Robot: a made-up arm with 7 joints. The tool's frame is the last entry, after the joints.
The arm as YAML. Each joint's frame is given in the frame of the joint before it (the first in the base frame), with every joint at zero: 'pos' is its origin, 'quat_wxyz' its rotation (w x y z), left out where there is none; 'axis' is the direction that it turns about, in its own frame. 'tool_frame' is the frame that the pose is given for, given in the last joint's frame.
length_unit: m
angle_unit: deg
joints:
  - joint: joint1
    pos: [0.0, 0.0, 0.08]
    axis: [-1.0, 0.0, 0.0]
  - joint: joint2
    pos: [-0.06, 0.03, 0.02]
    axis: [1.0, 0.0, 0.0]
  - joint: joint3
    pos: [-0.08, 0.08, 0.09]
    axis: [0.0, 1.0, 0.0]
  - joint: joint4
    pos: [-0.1, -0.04, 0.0]
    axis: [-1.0, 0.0, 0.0]
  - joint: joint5
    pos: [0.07, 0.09, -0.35]
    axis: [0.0, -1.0, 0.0]
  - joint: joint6
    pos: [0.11, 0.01, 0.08]
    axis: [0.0, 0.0, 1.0]
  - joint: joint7
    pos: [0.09, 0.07, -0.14]
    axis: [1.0, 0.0, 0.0]
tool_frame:
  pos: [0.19, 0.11, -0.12]
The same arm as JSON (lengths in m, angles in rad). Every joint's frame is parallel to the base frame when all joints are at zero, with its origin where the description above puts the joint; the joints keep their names.
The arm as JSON. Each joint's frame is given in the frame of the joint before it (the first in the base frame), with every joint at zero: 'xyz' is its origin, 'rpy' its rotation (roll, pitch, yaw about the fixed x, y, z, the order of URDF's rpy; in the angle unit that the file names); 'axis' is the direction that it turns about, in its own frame. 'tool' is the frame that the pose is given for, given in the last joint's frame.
{"units": {"length": "m", "angle": "rad"}, "joints": [
  {"name": "joint1", "type": "revolute", "origin": {"xyz": [0.0, 0.0, 0.08], "rpy": [0.0, 0.0, 0.0]}, "axis": "-x"},
  {"name": "joint2", "type": "revolute", "origin": {"xyz": [-0.06, 0.03, 0.02], "rpy": [0.0, 0.0, 0.0]}, "axis": "+x"},
  {"name": "joint3", "type": "revolute", "origin": {"xyz": [-0.08, 0.08, 0.09], "rpy": [0.0, 0.0, 0.0]}, "axis": "+y"},
  {"name": "joint4", "type": "revolute", "origin": {"xyz": [-0.1, -0.04, 0.0], "rpy": [0.0, 0.0, 0.0]}, "axis": "-x"},
  {"name": "joint5", "type": "revolute", "origin": {"xyz": [0.07, 0.09, -0.35], "rpy": [0.0, 0.0, 0.0]}, "axis": "-y"},
  {"name": "joint6", "type": "revolute", "origin": {"xyz": [0.11, 0.01, 0.08], "rpy": [0.0, 0.0, 0.0]}, "axis": "+z"},
  {"name": "joint7", "type": "revolute", "origin": {"xyz": [0.09, 0.07, -0.14], "rpy": [0.0, 0.0, 0.0]}, "axis": "+x"}
], "tool": {"origin": {"xyz": [0.19, 0.11, -0.12], "rpy": [0.0, 0.0, 0.0]}}}

